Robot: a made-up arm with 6 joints. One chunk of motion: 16 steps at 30 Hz.
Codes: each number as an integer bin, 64 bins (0 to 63) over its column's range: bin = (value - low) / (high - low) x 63, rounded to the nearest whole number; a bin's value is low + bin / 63 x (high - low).
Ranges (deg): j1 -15..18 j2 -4..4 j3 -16..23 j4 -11..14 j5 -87..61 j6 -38..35
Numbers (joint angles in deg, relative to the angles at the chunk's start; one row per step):
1: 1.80 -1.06 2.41 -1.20 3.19 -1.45
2: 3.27 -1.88 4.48 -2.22 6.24 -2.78
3: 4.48 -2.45 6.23 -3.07 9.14 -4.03
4: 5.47 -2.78 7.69 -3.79 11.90 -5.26
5: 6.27 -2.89 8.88 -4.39 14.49 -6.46
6: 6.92 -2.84 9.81 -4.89 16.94 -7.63
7: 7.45 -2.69 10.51 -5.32 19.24 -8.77
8: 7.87 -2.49 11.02 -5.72 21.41 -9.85
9: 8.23 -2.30 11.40 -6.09 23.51 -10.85
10: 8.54 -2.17 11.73 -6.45 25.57 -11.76
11: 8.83 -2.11 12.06 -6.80 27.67 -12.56
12: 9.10 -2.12 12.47 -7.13 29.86 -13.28
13: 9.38 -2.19 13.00 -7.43 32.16 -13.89
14: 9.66 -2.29 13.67 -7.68 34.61 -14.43
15: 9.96 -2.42 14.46 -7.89 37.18 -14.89
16: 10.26 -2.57 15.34 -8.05 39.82 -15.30
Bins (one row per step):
1: 32 23 30 25 38 32
2: 35 17 33 22 40 30
3: 37 12 36 20 41 29
4: 39 10 38 18 42 28
5: 41 9 40 17 43 27
6: 42 9 42 15 44 26
7: 43 10 43 14 45 25
8: 44 12 44 13 46 24
9: 44 13 44 12 47 23
10: 45 14 45 11 48 23
11: 45 15 45 11 49 22
12: 46 15 46 10 50 21
13: 47 14 47 9 51 21
14: 47 13 48 8 52 20
15: 48 12 49 8 53 20
16: 48 11 51 7 54 20

